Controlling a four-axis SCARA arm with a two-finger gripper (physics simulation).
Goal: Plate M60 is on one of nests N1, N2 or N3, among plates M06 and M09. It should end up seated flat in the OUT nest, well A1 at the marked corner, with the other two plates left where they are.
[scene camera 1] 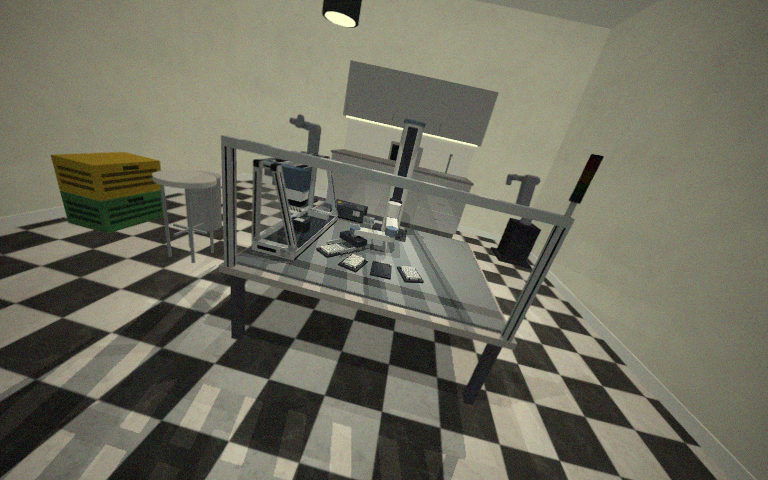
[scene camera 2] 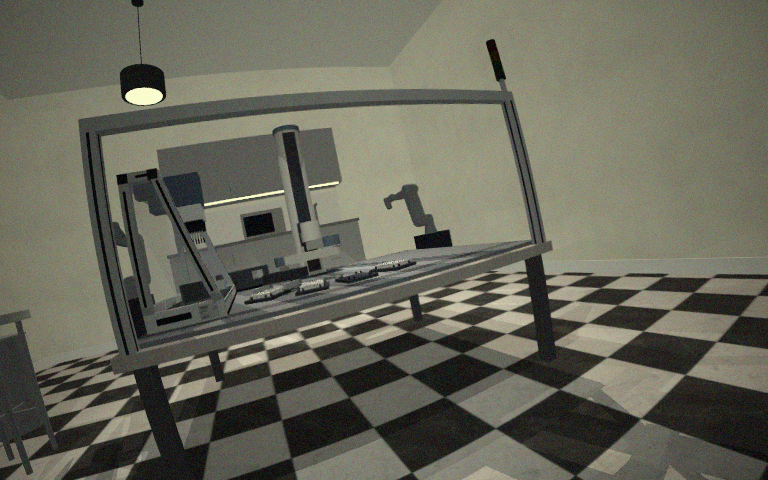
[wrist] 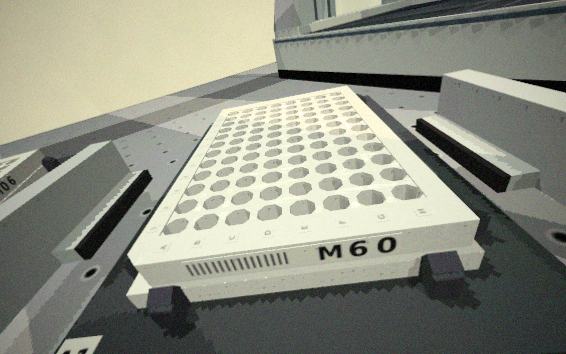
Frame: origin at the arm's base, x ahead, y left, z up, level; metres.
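Seen in the pictures: gripper, between the fingertips: (scene camera 1: 333,247) (scene camera 2: 268,289) (wrist: 274,132).
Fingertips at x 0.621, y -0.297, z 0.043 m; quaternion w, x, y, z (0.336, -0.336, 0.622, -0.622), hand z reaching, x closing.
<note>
Pixels of each thing's top centre, then the offset from my fingertips to it.
- Plate M60, centre of its top: (wrist: 284,135) (scene camera 2: 267,291) (scene camera 1: 332,247) dz -0.004, dx +0.001, dy -0.005 m
- Plate M06, centre of its top: (scene camera 2: 312,282) (scene camera 1: 354,259) dz -0.004, dx +0.090, dy +0.158 m
- white plate, centre of its top: (scene camera 2: 391,262) (scene camera 1: 410,271) dz -0.004, dx +0.056, dy +0.506 m
Plate M60 (wrist: 300,165) (scene camera 1: 331,249) (scene camera 2: 266,293), a white well plate, lies in a dark nest (wrist: 300,322) between small corner posts. It looks flat. An A1 tag shows at the nest's near left in the wrist view. My gripper (wrist: 274,132) (scene camera 1: 340,246) is open, one finger on each long side of M60, with a gap between each pad and the plate. Plate M06 (wrist: 11,172) (scene camera 1: 353,260) (scene camera 2: 312,284) shows partly at the wrist view's left edge. Another white plate (scene camera 1: 410,273) (scene camera 2: 395,264) sits farther right; its label is unreadable. A dark nest (scene camera 1: 380,270) (scene camera 2: 356,276) without a plate lies between those two.
A framed machine (scene camera 1: 295,226) (scene camera 2: 186,237) stands on the left of the table; its pale base (wrist: 375,57) shows beyond M60. The arm's column (scene camera 1: 406,158) (scene camera 2: 295,181) rises behind the nests. A frame (scene camera 1: 396,180) (scene camera 2: 294,103) spans the table's front edge.
</note>
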